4 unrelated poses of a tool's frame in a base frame.
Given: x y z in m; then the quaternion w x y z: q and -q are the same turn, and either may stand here.
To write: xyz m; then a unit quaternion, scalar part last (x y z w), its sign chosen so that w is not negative. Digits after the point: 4 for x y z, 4 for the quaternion.
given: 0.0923 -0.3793 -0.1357 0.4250 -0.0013 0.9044 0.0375
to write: 0.0923 -0.3793 -0.1357 -0.0013 0.9044 0.0375 0.4250
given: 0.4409 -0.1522 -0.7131 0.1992 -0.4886 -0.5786 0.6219
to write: 0.4409 -0.1522 -0.7131 -0.4886 -0.5786 0.6219 0.1992
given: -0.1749 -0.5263 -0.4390 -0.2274 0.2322 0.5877 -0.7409
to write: -0.1749 -0.5263 -0.4390 -0.2322 -0.5877 0.7409 0.2274
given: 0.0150 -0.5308 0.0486 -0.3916 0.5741 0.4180 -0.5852
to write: 0.0150 -0.5308 0.0486 -0.5741 -0.4180 0.5852 0.3916
